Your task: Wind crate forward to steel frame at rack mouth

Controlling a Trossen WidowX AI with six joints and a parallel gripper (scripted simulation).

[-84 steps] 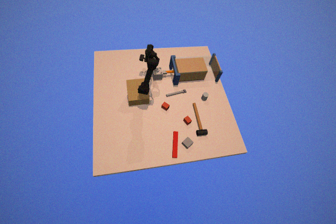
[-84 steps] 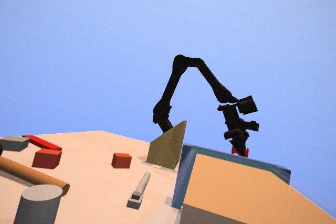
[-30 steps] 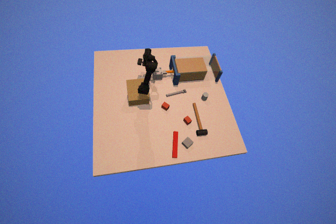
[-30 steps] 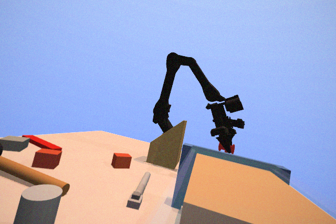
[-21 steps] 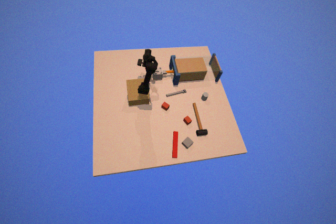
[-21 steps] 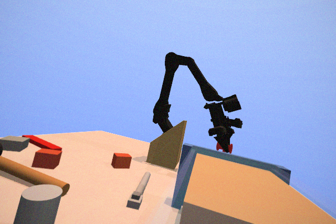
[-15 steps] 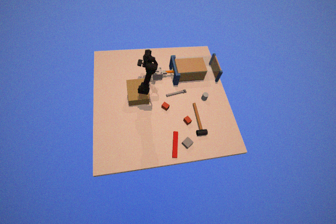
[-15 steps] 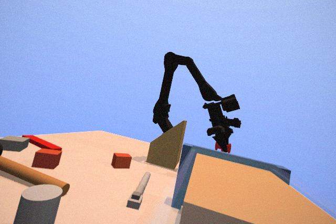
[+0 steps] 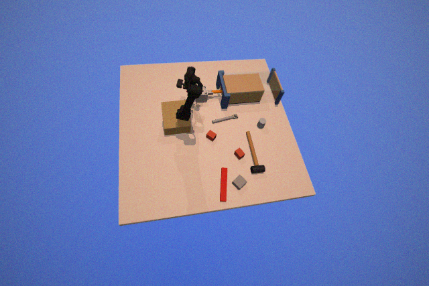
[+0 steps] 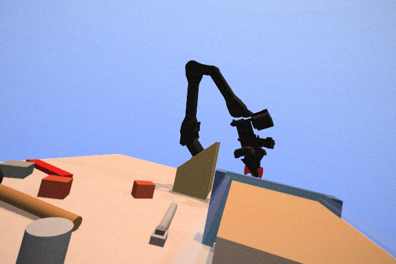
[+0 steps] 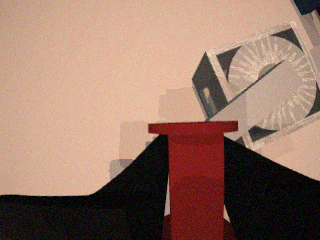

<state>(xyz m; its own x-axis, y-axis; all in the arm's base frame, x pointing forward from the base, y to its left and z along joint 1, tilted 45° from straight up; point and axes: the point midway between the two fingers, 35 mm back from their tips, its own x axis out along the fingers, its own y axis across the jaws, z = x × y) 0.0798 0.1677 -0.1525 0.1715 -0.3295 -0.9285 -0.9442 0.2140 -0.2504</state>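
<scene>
Right now the winch handle is 3 cm below my gripper tip, 3 cm ahead of it and 1 cm to the right of it. Also, from my gripper tip: grey winch: 10 cm below, 7 cm ahead; blue steel frame: 25 cm ahead, 3 cm below, 2 cm to the left; red knob: 2 cm to the right, 1 cm behind.
</scene>
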